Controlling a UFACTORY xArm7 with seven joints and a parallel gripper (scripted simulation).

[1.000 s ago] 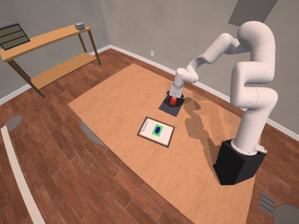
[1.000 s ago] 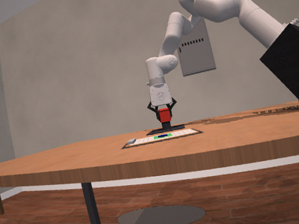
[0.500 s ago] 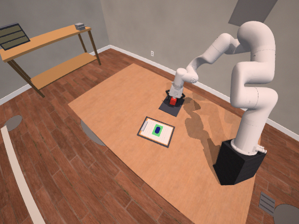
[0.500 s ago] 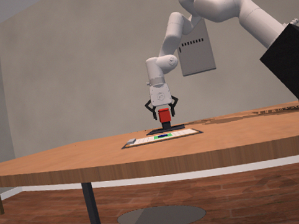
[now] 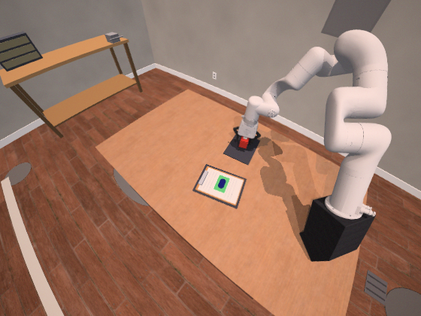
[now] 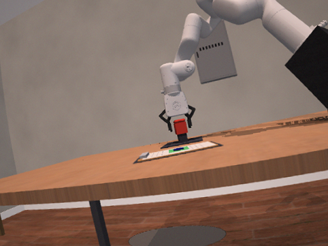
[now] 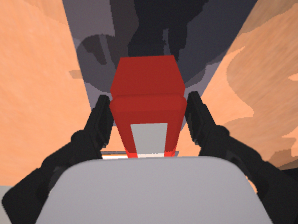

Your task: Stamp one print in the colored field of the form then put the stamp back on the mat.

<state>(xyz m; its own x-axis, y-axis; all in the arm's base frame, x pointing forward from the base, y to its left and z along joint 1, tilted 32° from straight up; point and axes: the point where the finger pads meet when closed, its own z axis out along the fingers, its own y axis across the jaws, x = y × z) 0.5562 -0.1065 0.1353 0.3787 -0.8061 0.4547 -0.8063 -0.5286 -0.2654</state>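
My gripper is now 20 mm above the red stamp. Also, from my hand: dark mat: 70 mm below; then form: 310 mm to the left, 70 mm behind, 60 mm below; then black stamp base: 50 mm below.
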